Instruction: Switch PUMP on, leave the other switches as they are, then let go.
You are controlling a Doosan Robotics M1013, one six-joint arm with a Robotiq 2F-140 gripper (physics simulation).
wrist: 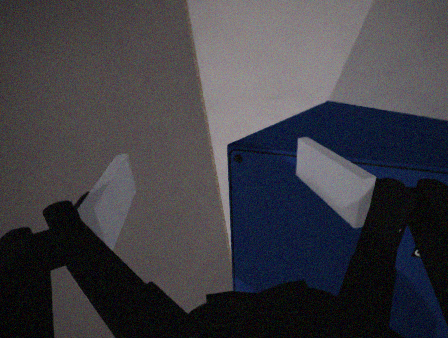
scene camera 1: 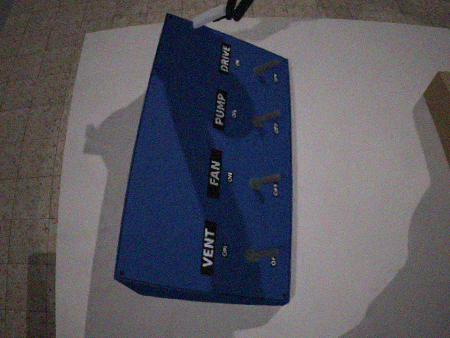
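Note:
The blue switch panel carries several grey levers. The PUMP lever leans to its OFF mark, right of the PUMP label. The DRIVE lever, FAN lever and VENT lever also lean to the OFF side. My gripper is open with nothing between its fingers. One pale fingertip shows at the panel's top edge in the scene view, well away from the PUMP lever. In the wrist view the right fingertip overlaps the panel's corner; the levers do not show there.
The panel rests on a pale table top, with tiled floor beyond its left edge. A tan block-like object shows at the right edge of the scene view. A large grey-brown surface fills the wrist view's left side.

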